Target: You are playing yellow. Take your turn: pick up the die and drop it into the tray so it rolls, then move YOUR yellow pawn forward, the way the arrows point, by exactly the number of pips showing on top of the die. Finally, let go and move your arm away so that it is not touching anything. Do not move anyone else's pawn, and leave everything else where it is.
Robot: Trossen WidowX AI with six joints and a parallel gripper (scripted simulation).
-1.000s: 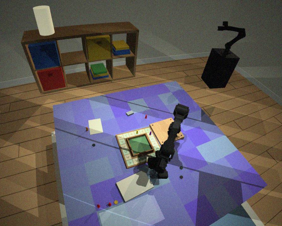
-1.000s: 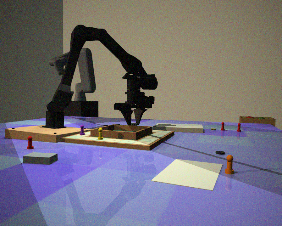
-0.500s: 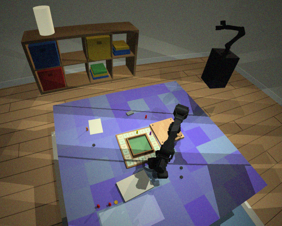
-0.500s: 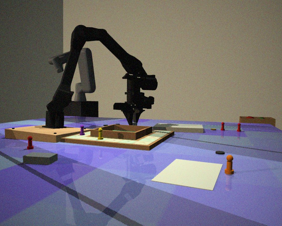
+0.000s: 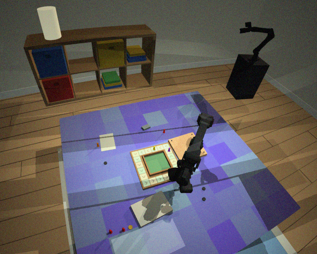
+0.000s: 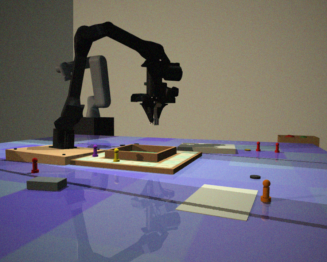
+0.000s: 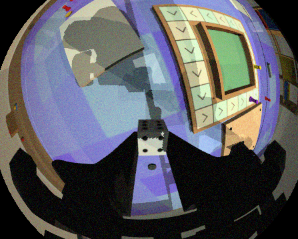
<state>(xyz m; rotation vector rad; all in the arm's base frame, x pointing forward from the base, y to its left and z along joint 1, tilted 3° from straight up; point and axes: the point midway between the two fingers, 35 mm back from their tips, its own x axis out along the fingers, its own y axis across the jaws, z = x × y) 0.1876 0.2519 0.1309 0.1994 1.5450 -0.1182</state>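
My gripper tip is 320 mm to the left of the yellow pawn, 80 mm short of it and 70 mm above it. Also, from my gripper tip: white slab: 180 mm ahead, 90 mm below, 80 mm to the left; then white die: right at my gripper tip; then green-floored tray: 210 mm to the right, 90 mm below, 90 mm ahead.
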